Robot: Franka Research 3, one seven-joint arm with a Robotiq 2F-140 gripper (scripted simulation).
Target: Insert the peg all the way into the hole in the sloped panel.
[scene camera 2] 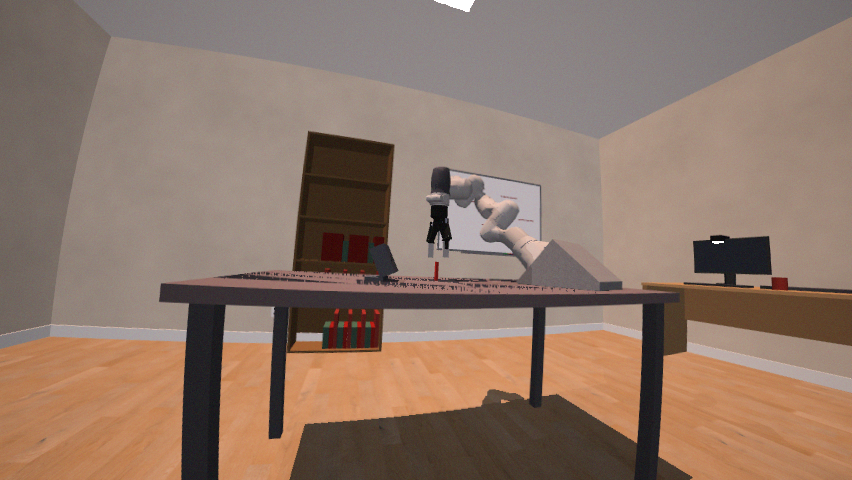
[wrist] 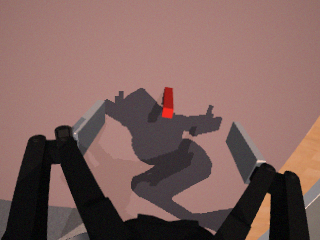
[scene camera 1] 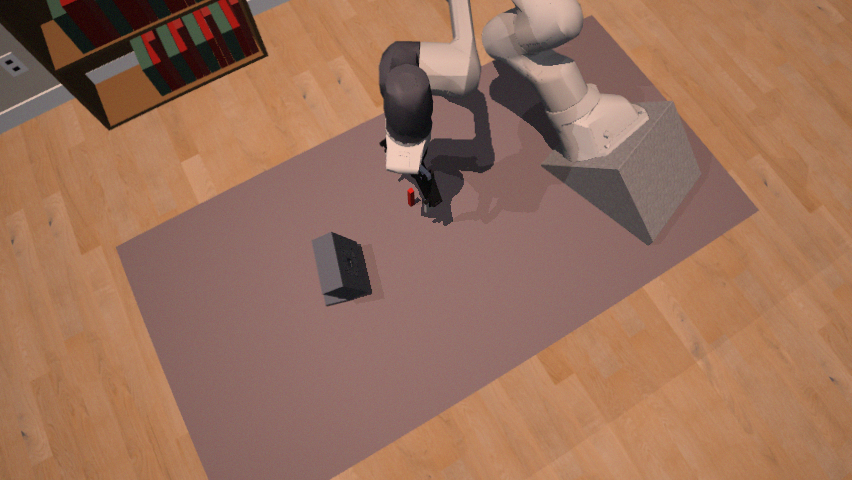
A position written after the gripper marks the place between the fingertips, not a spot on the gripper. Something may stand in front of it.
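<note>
Gripper (scene camera 2: 437,257) visible. Gripper also in scene camera 1 (scene camera 1: 410,186). Same gripper in the wrist view (wrist: 168,122).
</note>
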